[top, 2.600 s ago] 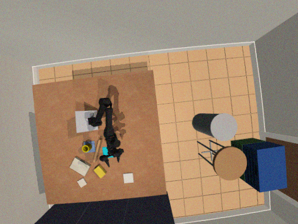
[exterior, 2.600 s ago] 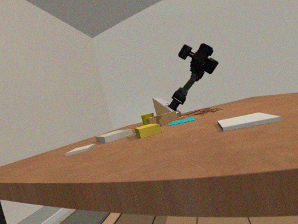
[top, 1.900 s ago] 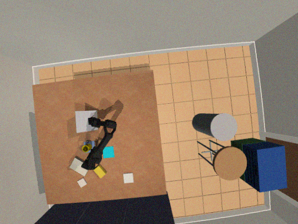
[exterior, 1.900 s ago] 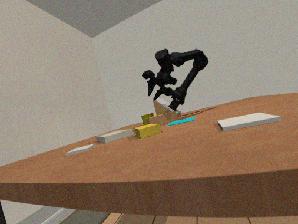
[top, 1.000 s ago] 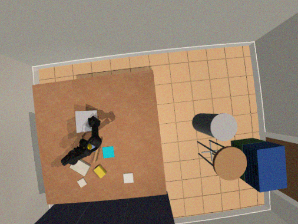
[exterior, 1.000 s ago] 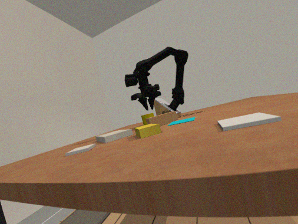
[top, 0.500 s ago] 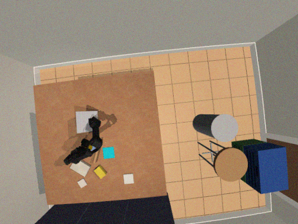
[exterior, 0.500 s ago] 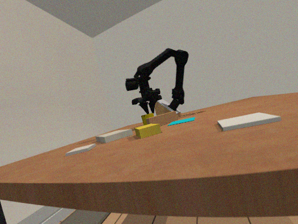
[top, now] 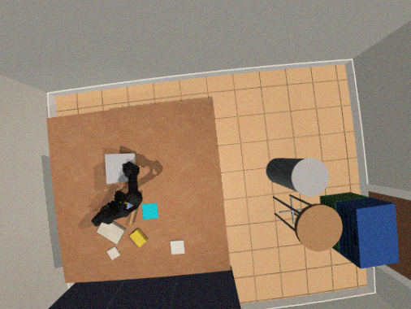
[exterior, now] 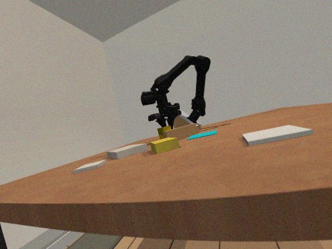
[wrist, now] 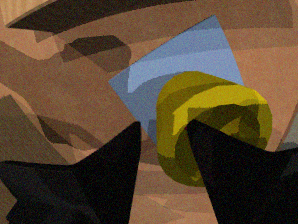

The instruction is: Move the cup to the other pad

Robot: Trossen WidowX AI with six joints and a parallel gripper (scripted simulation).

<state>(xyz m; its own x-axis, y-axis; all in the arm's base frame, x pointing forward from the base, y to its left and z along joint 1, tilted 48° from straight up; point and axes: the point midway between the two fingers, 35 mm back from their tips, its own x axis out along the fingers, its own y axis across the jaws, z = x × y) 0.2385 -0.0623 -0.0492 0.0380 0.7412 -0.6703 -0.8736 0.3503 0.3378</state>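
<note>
Right now the cup is 20 mm ahead of my gripper tip, 10 mm to the right of it and 10 mm below it. From my gripper tip the other things lie so: teal pad: 180 mm to the left, 100 mm ahead, 50 mm below.
</note>
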